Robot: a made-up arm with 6 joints.
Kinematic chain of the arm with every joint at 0, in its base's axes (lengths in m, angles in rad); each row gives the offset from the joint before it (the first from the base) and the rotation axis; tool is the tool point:
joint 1: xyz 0 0 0.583 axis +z
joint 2: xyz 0 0 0 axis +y
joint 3: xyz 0 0 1.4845 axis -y
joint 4: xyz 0 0 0 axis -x
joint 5: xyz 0.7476 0 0 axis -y
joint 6: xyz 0 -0.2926 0 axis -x
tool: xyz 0 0 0
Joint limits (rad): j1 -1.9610..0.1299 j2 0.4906..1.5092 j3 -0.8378..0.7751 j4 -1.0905..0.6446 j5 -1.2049..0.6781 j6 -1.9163..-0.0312
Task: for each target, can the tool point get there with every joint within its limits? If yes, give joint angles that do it. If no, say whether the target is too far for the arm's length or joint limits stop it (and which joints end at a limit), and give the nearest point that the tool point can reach.
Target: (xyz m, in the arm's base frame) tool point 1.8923 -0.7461 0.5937
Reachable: yes | joints -0.2315 1.2582 0.5958 0.0607 -0.2633 -1.2074
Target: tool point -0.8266 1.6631 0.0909
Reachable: no: joint limits stop it (at a limit: joint 1, joint 2, joint 3, joint 4) | nearest point 0.7838 -0.0340 0.3227 | short by 2.351 m
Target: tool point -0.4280 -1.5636 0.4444
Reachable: yes | joints -1.6632 1.1713 -0.1948 0.2717 0.4847 -0.5695
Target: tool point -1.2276 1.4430 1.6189
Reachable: no: joint limits stop it (at a limit: joint 1, joint 2, joint 3) | nearest point -0.4572 -0.5517 1.1185 | short by 2.196 m
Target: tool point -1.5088 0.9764 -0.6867
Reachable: no: joint limits stop it (at a limit: joint 1, joint 2, joint 3) | nearest point -0.6152 -0.7403 0.1795 | short by 2.120 m
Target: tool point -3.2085 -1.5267 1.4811
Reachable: no: too far | nearest point -1.0238 -1.7310 1.2621 | short by 2.205 m
